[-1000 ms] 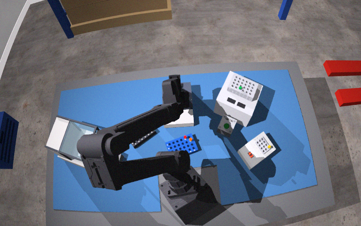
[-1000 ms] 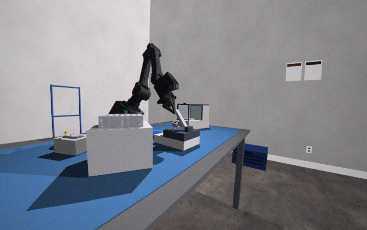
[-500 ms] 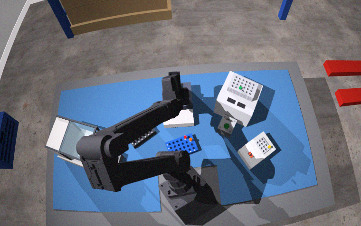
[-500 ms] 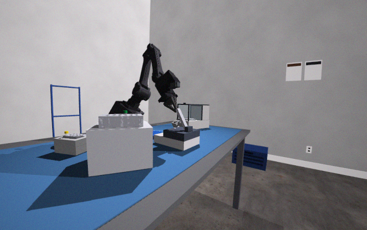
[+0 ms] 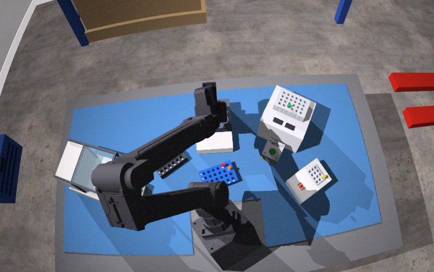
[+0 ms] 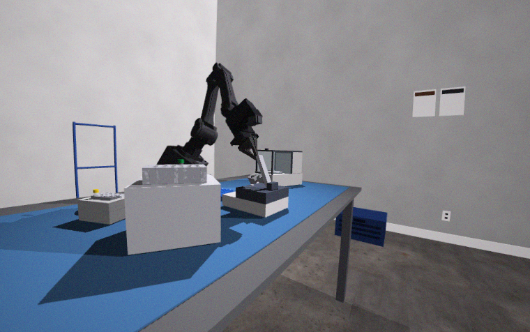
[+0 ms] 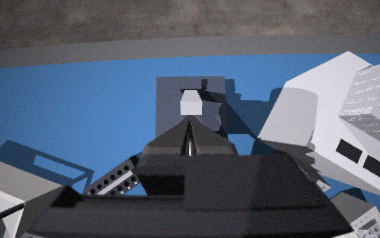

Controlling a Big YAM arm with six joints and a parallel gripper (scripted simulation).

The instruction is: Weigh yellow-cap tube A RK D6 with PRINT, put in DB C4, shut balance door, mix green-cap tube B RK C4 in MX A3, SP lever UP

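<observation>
Right now the spectrophotometer lever is 4 cm ahead of my hand and 4 cm below it. The rest, counted from my hand: magnet block 14 cm behind, 17 cm to the left, 16 cm below; blue rack 20 cm behind, 2 cm to the right, 17 cm below; green start key 13 cm behind, 22 cm to the right, 11 cm below.
</observation>
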